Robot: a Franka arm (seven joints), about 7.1 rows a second.
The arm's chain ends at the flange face. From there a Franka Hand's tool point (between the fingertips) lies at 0.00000 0.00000 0.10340 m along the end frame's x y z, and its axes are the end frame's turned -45 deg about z.
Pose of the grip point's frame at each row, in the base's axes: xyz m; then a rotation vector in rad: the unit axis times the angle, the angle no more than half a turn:
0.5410 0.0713 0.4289 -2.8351 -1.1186 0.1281
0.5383 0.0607 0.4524 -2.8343 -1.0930 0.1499
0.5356 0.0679 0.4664 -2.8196 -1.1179 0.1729
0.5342 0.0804 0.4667 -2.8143 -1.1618 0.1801
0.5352 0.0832 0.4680 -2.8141 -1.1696 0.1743
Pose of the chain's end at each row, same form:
0.5525 0.0657 0.5315 -3.0842 0.0521 0.1736
0.5515 0.0547 0.5548 -3.0794 0.0759 0.1996
0.5504 0.0623 0.5686 -3.0810 0.0469 0.2235
0.5490 0.0763 0.5689 -3.0941 0.0037 0.2234
0.5496 0.0792 0.5703 -3.0954 -0.0037 0.2165

